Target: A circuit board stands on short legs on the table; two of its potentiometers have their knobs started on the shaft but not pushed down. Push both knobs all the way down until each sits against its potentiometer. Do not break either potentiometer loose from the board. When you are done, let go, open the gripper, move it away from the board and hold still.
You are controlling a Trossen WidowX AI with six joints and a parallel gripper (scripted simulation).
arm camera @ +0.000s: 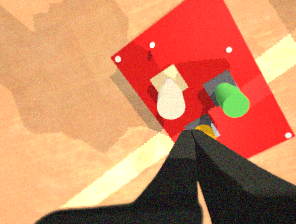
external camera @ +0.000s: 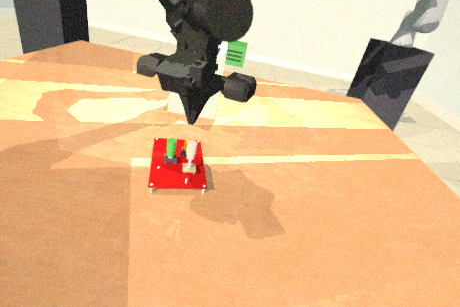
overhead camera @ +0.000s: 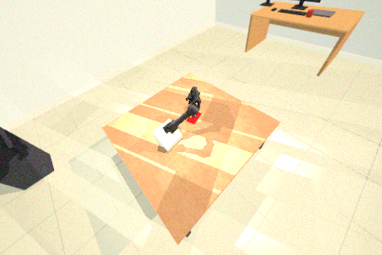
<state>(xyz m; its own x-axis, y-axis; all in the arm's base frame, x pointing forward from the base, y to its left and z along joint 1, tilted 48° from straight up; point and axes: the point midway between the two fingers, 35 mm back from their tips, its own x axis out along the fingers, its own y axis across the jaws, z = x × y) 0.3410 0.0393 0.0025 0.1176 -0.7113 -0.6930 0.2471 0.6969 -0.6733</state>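
Now: the cream knob 1 cm ahead of my gripper tip, 1 cm to the left of it and 5 cm below it. The rest, counted from my gripper tip: green knob 1 cm behind, 3 cm to the right, 7 cm below.
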